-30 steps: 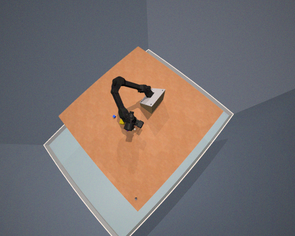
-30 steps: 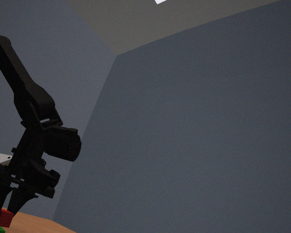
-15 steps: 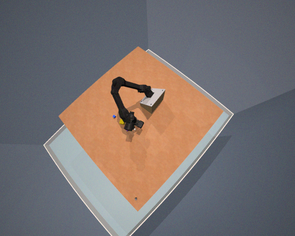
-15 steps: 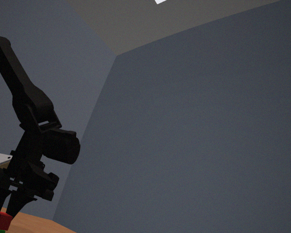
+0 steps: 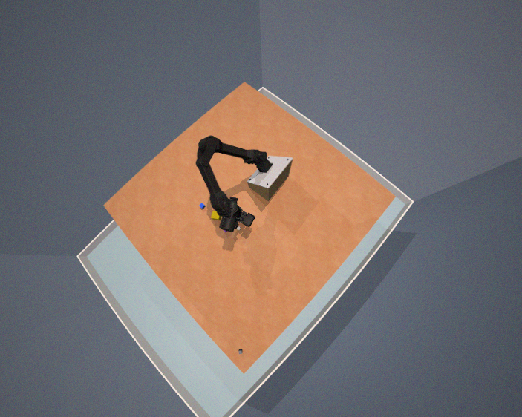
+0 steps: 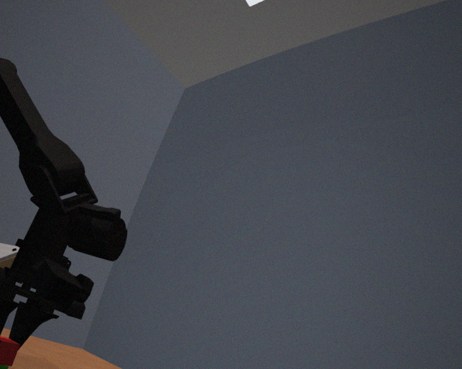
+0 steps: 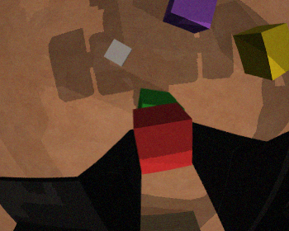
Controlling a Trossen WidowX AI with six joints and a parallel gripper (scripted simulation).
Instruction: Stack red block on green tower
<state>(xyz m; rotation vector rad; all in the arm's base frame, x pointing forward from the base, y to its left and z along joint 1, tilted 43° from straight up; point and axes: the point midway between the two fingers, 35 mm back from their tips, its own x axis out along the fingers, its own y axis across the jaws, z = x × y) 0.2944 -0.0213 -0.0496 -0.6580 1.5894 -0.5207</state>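
Now: gripper tip 10 mm below the red block. Also, from my gripper tip: purple block (90 mm ahead, 40 mm to the right, 50 mm below); then tiny white block (50 mm ahead, 30 mm to the left, 50 mm below); then yellow block (60 mm ahead, 120 mm to the right, 40 mm below).
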